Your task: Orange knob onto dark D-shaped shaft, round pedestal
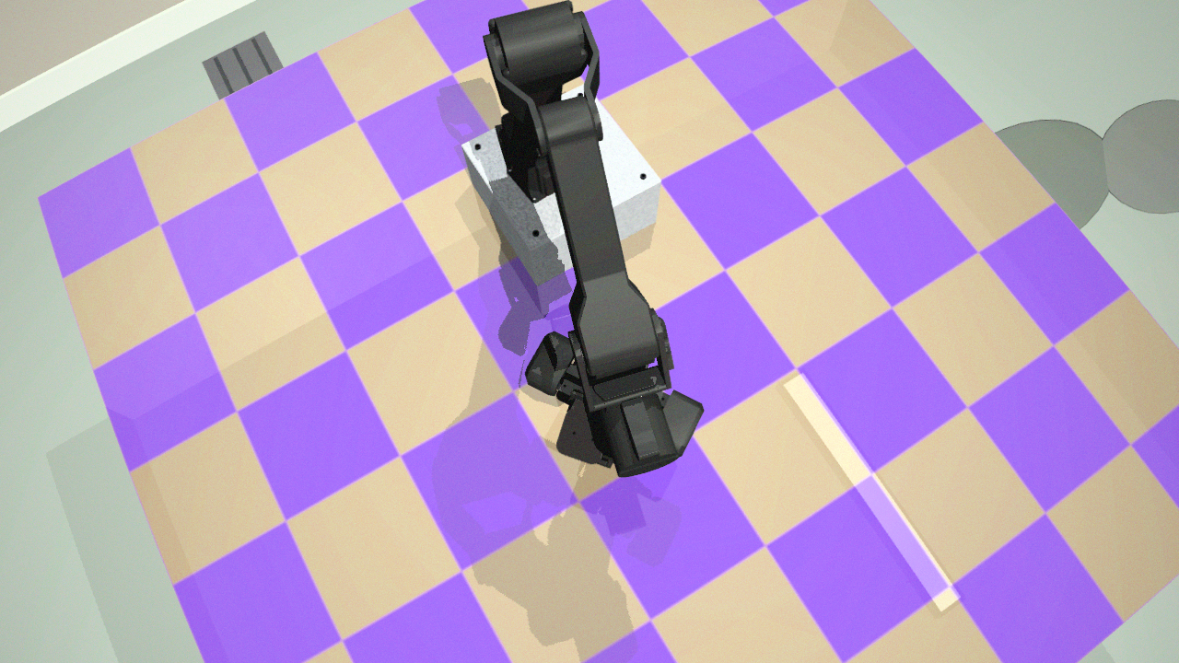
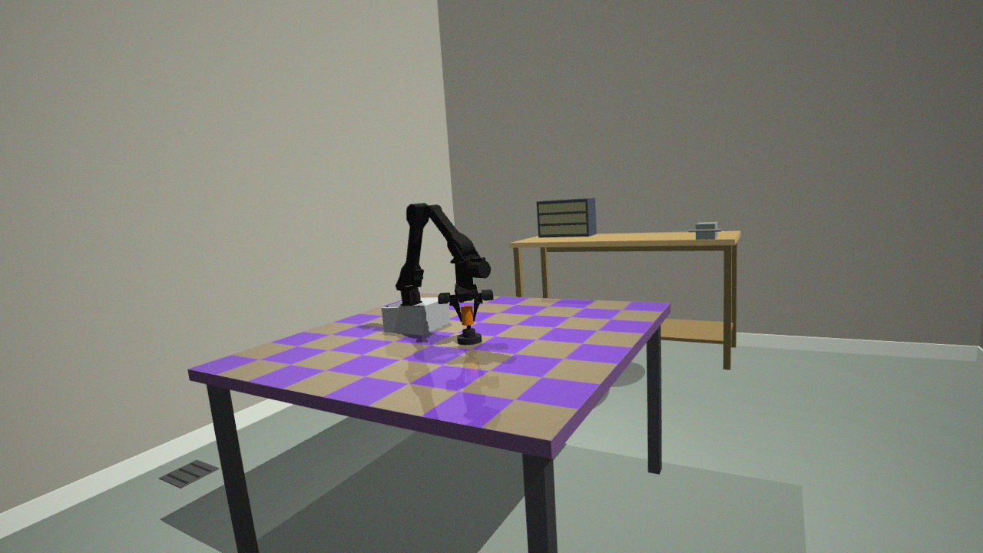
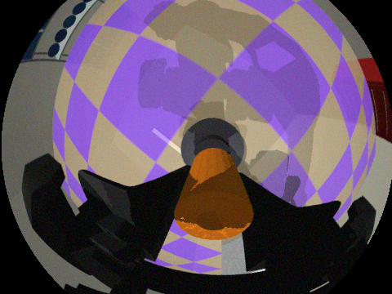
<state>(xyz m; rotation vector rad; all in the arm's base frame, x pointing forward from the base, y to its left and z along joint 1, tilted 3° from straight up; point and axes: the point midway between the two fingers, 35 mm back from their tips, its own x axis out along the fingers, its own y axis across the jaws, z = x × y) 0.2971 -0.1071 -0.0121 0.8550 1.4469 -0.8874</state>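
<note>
Now: the orange knob 2 cm above my gripper tip. From my gripper tip the other things lie so: D-shaped shaft (4 cm below).
</note>
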